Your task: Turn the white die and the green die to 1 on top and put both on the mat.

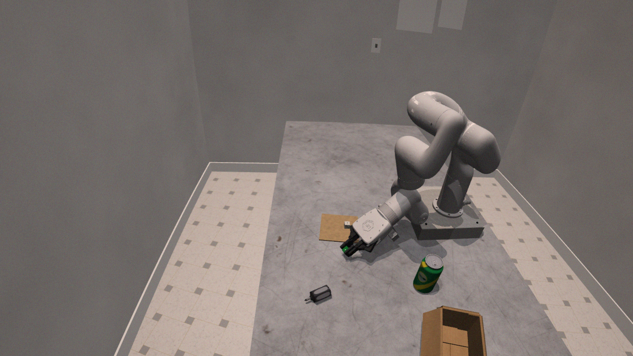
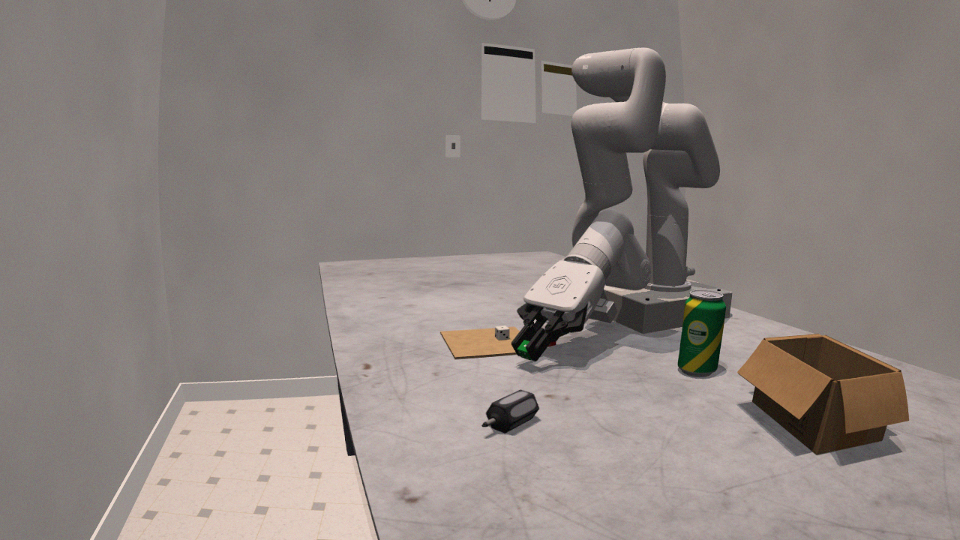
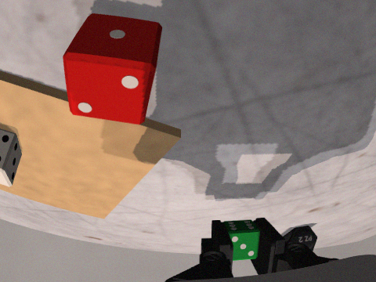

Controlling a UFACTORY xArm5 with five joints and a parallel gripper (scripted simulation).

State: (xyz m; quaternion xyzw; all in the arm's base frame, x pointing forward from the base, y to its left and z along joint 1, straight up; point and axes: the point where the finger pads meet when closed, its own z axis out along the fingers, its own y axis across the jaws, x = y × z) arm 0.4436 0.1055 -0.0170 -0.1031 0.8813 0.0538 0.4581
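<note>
The green die lies 1 cm ahead of my hand and 1 cm below it. The rest, counted from my hand: tan mat 1 cm behind, 14 cm to the right, 4 cm below; red die 9 cm behind, 7 cm to the right, 3 cm below; white die 4 cm behind, 13 cm to the right, 3 cm below.
</note>
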